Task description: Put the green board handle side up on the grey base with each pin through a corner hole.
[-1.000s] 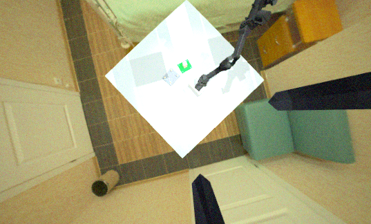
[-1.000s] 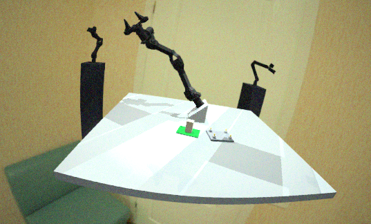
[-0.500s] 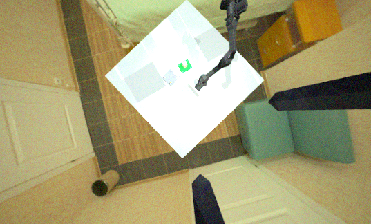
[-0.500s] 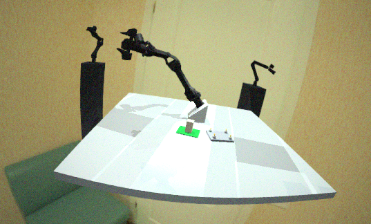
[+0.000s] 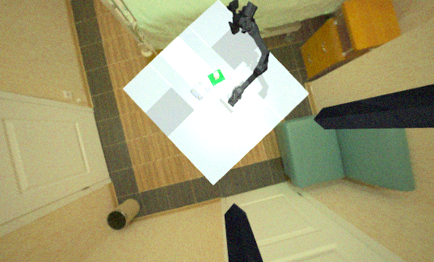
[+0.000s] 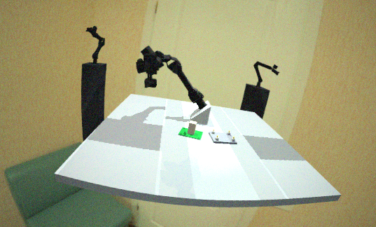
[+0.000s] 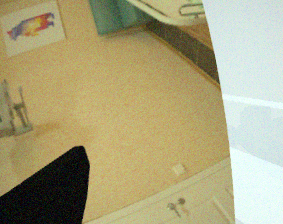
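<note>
The green board is 300 mm to the left of my gripper tip, 300 mm below it and 140 mm behind it. From my gripper tip the other things lie so: grey base 500 mm to the left, 320 mm below, 100 mm behind.
</note>
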